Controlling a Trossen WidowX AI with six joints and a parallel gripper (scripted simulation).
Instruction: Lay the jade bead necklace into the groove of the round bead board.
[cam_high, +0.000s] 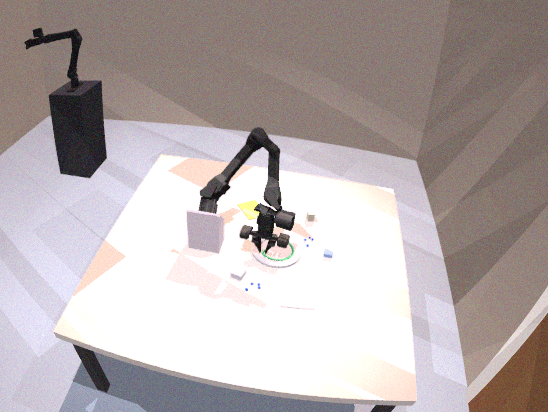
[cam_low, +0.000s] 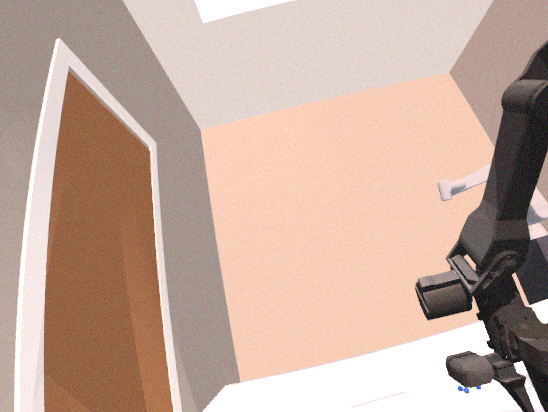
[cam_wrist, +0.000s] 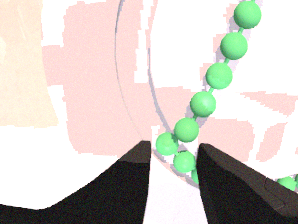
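Right now the round white bead board is 5 cm ahead of my gripper tip, 4 cm to the left of it and 1 cm below it. From my gripper tip the other things lie so: yellow sheet: 29 cm to the left, 9 cm behind, 1 cm below; then thin rod: 25 cm to the right, 16 cm ahead, 1 cm below; then blue block: 26 cm ahead, 6 cm to the left, 1 cm below.
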